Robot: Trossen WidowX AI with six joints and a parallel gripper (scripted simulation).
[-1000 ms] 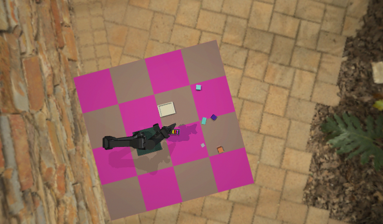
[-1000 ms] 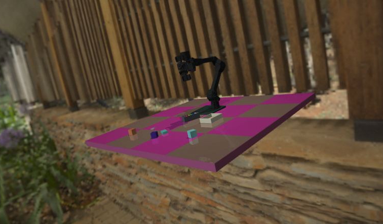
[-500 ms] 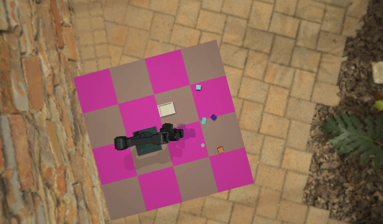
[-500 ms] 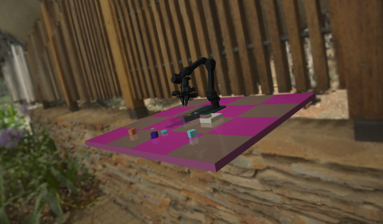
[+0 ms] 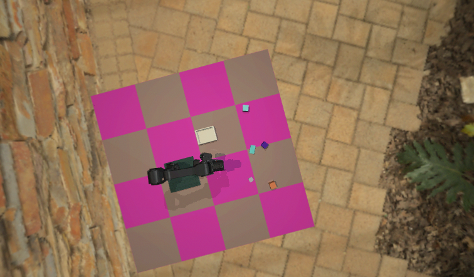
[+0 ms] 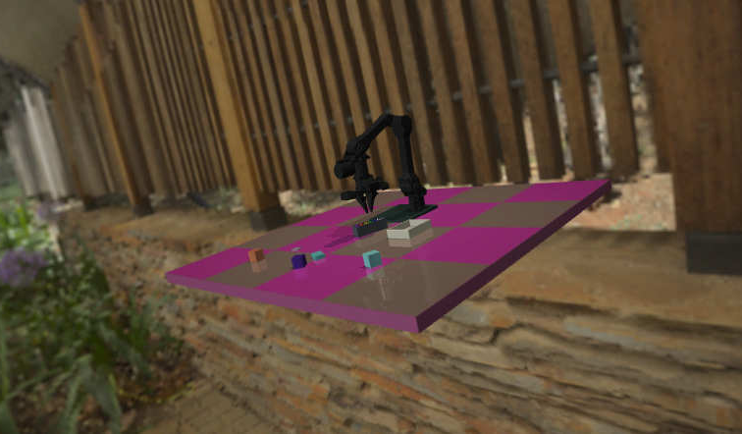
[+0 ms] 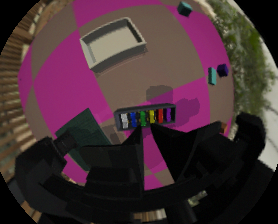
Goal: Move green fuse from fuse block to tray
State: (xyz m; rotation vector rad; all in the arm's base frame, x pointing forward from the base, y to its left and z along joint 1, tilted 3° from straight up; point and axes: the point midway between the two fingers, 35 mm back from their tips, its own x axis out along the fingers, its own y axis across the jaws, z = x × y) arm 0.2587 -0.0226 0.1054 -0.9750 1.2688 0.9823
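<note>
My gripper tip is now 50 mm above the green fuse. Round my gripper tip: beige tray: 190 mm to the left, 70 mm below, 10 mm ahead.
</note>
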